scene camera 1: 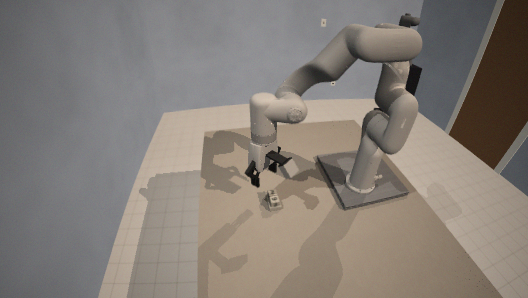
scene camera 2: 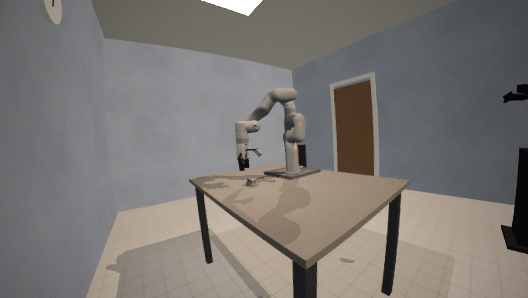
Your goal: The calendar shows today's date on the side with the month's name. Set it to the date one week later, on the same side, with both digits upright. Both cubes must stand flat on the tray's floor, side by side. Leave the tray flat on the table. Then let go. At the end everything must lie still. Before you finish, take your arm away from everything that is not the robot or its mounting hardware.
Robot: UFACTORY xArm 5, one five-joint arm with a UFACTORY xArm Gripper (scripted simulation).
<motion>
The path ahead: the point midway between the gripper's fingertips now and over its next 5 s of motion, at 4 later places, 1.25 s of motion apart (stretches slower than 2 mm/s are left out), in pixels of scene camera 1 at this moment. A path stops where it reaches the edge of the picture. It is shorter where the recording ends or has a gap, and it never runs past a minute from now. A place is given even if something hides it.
My gripper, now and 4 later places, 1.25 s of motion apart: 264, 178; 272, 180; 272, 188; 272, 192; 272, 194
</motion>
